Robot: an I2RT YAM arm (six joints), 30 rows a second.
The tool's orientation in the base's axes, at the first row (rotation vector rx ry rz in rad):
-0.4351, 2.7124, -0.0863
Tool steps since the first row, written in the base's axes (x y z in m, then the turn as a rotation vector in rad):
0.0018, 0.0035, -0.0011, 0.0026, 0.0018, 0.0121
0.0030, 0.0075, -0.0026, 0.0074, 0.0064, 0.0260
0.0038, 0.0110, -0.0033, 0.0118, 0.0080, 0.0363
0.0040, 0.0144, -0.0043, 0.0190, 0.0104, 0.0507
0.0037, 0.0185, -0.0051, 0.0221, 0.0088, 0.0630
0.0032, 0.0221, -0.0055, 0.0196, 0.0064, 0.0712
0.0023, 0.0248, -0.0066, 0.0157, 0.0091, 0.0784
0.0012, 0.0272, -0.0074, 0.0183, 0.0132, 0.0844
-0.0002, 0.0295, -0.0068, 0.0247, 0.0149, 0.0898
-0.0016, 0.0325, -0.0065, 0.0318, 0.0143, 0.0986
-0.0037, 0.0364, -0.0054, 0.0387, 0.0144, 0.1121
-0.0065, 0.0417, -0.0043, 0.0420, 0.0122, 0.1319
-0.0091, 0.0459, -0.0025, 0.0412, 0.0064, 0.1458
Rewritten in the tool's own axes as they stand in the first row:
-0.0023, 0.0029, 0.0017, -0.0073, -0.0005, -0.0101
-0.0040, 0.0066, 0.0036, -0.0181, 0.0008, -0.0211
-0.0055, 0.0097, 0.0045, -0.0262, -0.0002, -0.0289
-0.0064, 0.0130, 0.0055, -0.0386, -0.0017, -0.0394
-0.0071, 0.0171, 0.0062, -0.0453, -0.0056, -0.0495
-0.0077, 0.0207, 0.0063, -0.0454, -0.0081, -0.0580
-0.0073, 0.0237, 0.0070, -0.0455, -0.0053, -0.0662
-0.0068, 0.0264, 0.0073, -0.0513, -0.0029, -0.0707
-0.0065, 0.0289, 0.0062, -0.0594, -0.0038, -0.0732
-0.0064, 0.0321, 0.0054, -0.0686, -0.0074, -0.0785
-0.0061, 0.0363, 0.0036, -0.0797, -0.0110, -0.0883
-0.0058, 0.0420, 0.0015, -0.0892, -0.0164, -0.1053
-0.0055, 0.0465, -0.0012, -0.0918, -0.0233, -0.1184

